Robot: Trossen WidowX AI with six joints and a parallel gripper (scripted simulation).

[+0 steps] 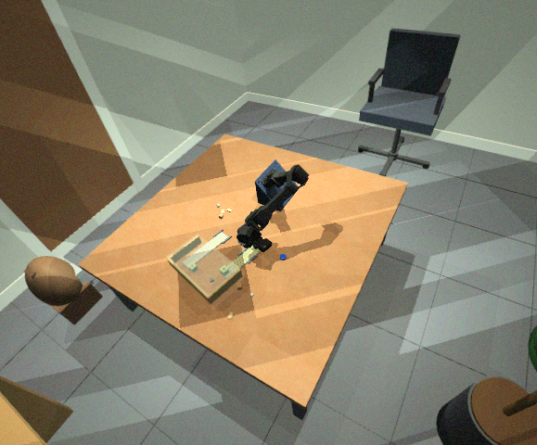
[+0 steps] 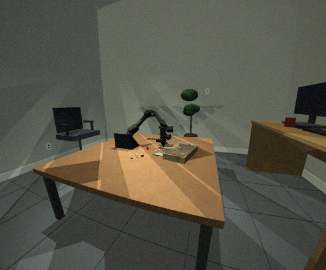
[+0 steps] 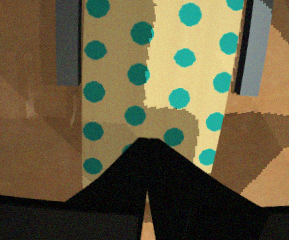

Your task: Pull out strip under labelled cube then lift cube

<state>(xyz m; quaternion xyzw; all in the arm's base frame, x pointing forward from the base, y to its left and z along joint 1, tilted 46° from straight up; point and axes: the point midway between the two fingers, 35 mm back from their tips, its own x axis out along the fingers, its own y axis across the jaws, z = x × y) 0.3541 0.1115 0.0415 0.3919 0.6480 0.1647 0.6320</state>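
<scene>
The dotted strip is 90 mm ahead of my gripper tip and 30 mm to the right of it. Round my gripper tip: blue disc: 10 mm behind, 140 mm to the left; then red piece: 140 mm behind, 90 mm to the right, 10 mm above.
</scene>
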